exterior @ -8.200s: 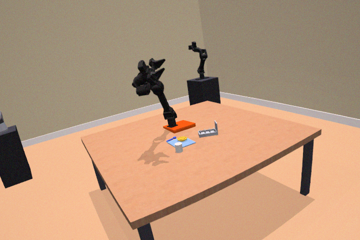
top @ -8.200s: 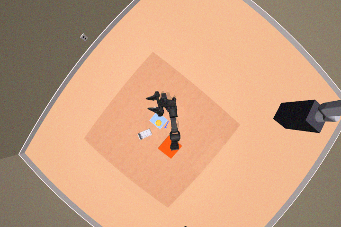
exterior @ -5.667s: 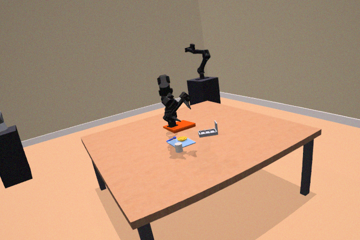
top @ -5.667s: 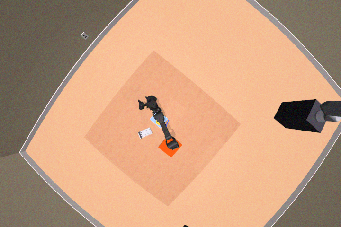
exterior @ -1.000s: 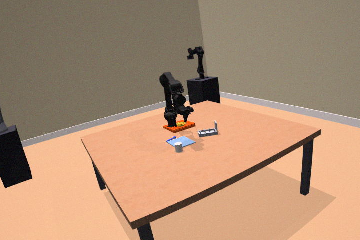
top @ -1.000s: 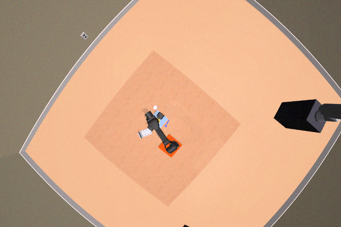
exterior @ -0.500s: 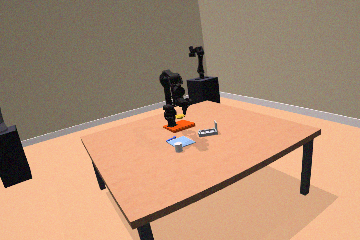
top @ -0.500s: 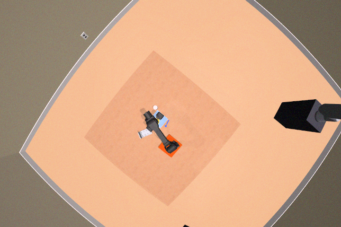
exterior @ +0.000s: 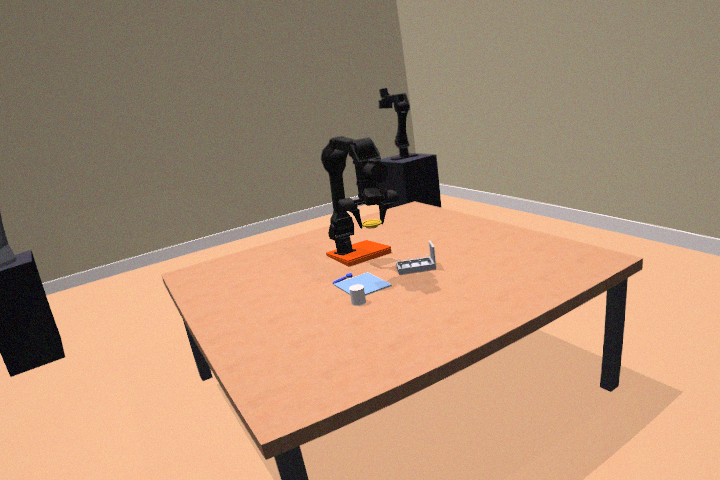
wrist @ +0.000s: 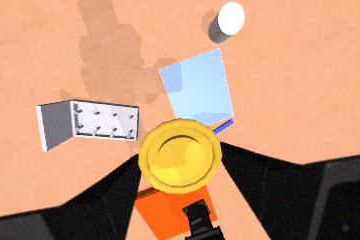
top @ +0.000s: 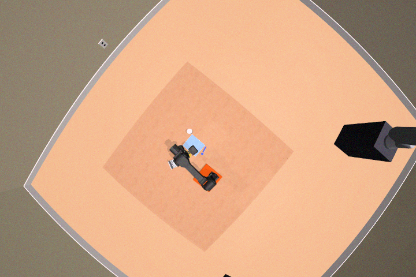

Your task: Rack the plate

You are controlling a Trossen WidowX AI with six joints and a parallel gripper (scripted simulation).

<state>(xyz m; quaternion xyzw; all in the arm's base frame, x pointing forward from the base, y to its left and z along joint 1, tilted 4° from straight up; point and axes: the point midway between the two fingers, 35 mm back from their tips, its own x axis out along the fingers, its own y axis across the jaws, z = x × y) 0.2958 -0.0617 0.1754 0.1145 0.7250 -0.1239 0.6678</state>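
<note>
Right now my gripper tip is 40 mm short of the grey dish rack, 130 mm to the right of it and 160 mm above it. Also, from my gripper tip: white cup 100 mm ahead, 160 mm to the right, 150 mm below; yellow plate 10 mm above; light blue mat 70 mm to the right, 180 mm below.
</note>
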